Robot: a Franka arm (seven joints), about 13 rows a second.
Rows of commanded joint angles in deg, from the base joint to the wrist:
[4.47, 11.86, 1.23, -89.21, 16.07, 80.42, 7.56]
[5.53, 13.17, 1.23, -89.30, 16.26, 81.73, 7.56]
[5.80, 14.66, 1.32, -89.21, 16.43, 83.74, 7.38]
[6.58, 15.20, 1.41, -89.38, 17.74, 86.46, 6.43]
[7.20, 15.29, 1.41, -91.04, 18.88, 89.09, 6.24]
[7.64, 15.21, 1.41, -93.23, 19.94, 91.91, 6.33]
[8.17, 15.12, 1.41, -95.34, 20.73, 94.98, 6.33]
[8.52, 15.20, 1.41, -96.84, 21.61, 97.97, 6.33]
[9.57, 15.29, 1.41, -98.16, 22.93, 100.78, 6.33]
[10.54, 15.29, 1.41, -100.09, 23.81, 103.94, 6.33]
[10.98, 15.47, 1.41, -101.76, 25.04, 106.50, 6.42]
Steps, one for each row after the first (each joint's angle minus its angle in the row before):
[1.06, 1.31, 0.00, -0.09, 0.19, 1.31, 0.00]
[0.27, 1.49, 0.09, 0.09, 0.17, 2.01, -0.18]
[0.78, 0.54, 0.09, -0.17, 1.31, 2.72, -0.95]
[0.62, 0.09, 0.00, -1.66, 1.14, 2.63, -0.19]
[0.44, -0.08, 0.00, -2.19, 1.06, 2.82, 0.09]
[0.53, -0.09, 0.00, -2.11, 0.79, 3.07, 0.00]
[0.35, 0.08, 0.00, -1.50, 0.88, 2.99, 0.00]
[1.05, 0.09, 0.00, -1.32, 1.32, 2.81, 0.00]
[0.97, 0.00, 0.00, -1.93, 0.88, 3.16, 0.00]
[0.44, 0.18, 0.00, -1.67, 1.23, 2.56, 0.09]

